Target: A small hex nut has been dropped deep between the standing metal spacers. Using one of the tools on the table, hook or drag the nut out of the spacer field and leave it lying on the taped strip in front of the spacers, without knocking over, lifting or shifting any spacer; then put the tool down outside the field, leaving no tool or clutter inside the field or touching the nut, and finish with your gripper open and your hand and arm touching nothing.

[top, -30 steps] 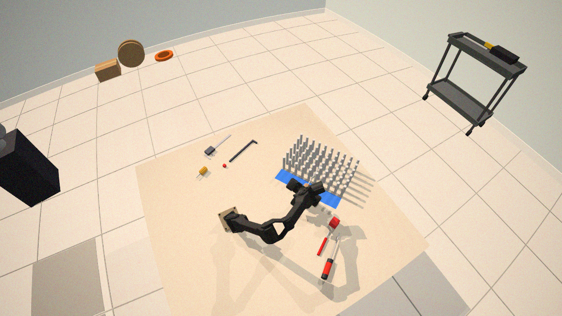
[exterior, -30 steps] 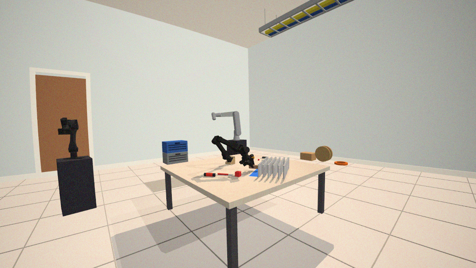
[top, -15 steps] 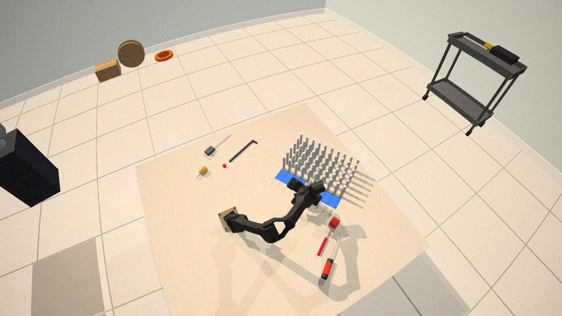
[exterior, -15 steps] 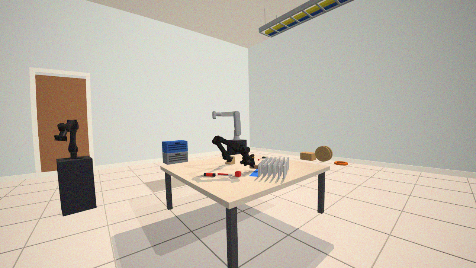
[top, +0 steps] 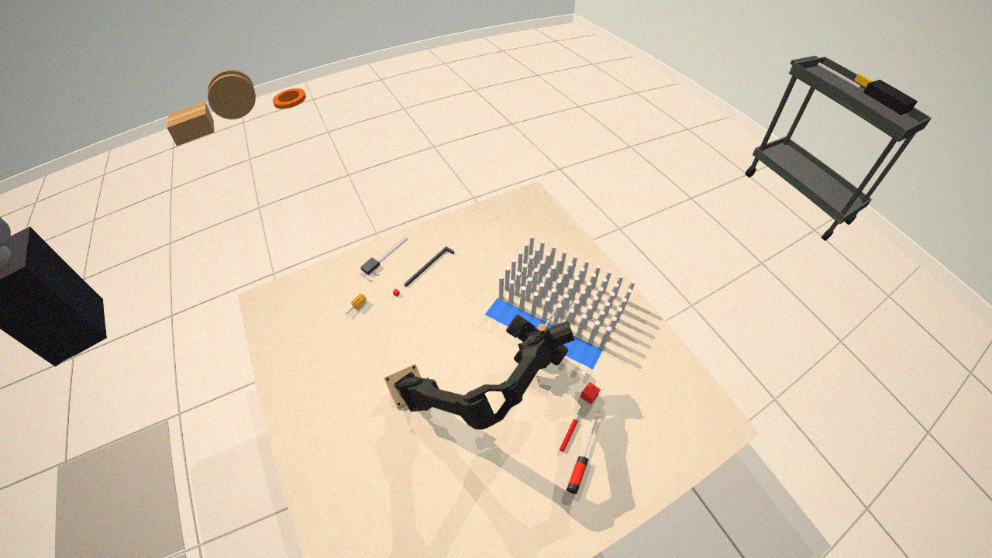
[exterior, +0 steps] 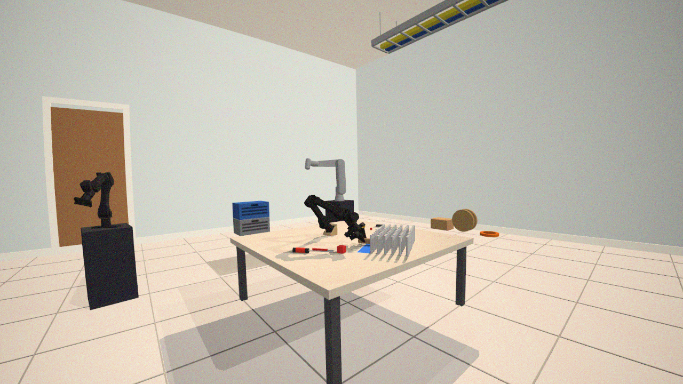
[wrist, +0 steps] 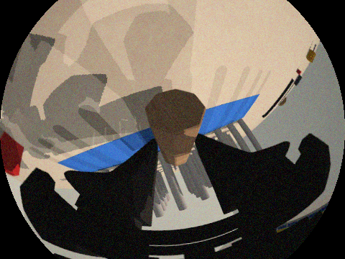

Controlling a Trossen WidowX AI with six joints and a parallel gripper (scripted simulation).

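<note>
My gripper tip is 4 cm short of the blue taped strip, 2 cm to the right of it and 2 cm above it. Round my gripper tip: thin red tool (28 cm to the right, 9 cm behind, 2 cm below); then hex nut (19 cm ahead, 8 cm to the left, 2 cm below); then wooden-handled tool (10 cm ahead, 4 cm to the left, 1 cm below).
</note>
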